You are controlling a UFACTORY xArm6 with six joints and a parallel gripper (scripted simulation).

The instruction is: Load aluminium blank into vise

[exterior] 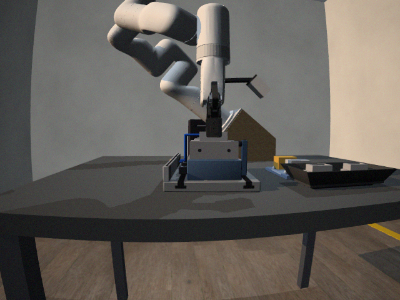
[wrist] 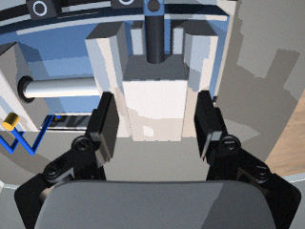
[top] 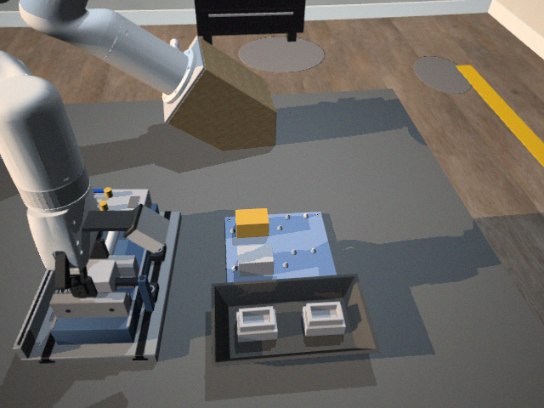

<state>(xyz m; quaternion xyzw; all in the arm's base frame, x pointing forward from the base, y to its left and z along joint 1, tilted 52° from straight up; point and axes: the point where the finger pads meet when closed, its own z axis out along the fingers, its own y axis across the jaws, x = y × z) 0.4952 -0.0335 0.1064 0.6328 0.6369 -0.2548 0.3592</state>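
The fixed jaw lies 3 cm ahead of my hand and 4 cm below it. Round my hand: cylinder block: 16 cm behind, 1 cm to the left, 4 cm below; then work stop rod: 5 cm to the left, 3 cm below; then cylinder rod: 9 cm behind, 1 cm to the left, 4 cm below.
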